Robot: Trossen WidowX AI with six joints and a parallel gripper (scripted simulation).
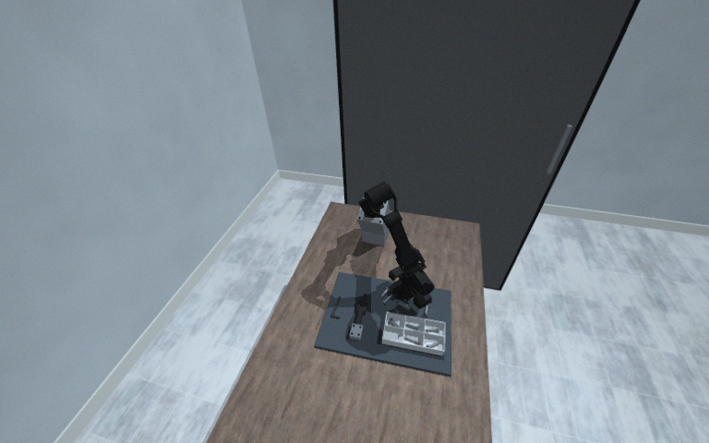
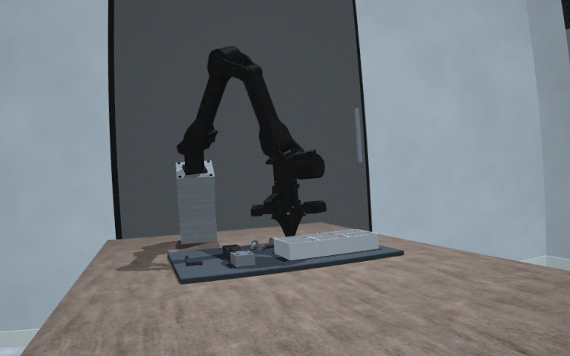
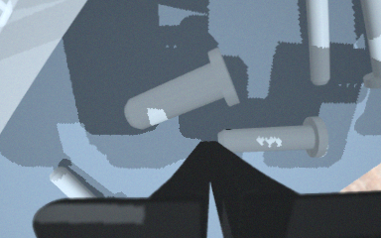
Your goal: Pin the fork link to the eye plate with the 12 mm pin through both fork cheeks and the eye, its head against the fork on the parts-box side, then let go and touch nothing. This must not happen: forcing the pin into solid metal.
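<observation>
Now: hand 3 cm above the pale grey pin, 2 cm to the left of it and 2 cm past it. From my hand the other things lie so: dark eye plate 17 cm to the right, 8 cm ahead, 3 cm below; then dark mat 8 cm ahead, 7 cm to the right, 5 cm below; then white parts box 15 cm ahead, 3 cm below, 2 cm to the left.
</observation>
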